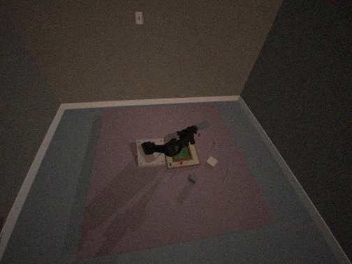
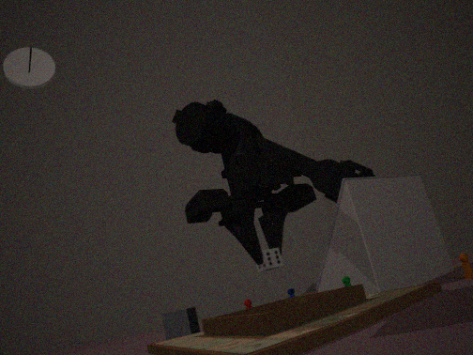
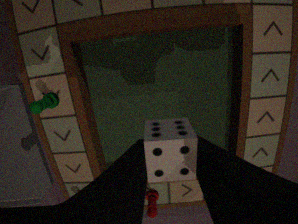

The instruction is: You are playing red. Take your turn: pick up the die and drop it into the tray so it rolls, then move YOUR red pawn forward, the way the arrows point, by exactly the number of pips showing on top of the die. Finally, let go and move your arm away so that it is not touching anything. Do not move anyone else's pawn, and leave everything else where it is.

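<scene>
Now: gripper tip 30 mm past the red pawn, 110 mm to the left of it and 60 mm above it. Also, from my gripper tip: green-felt tray (80 mm below); green pawn (110 mm behind, 30 mm to the left, 60 mm below); white die (right at my gripper tip).
</scene>
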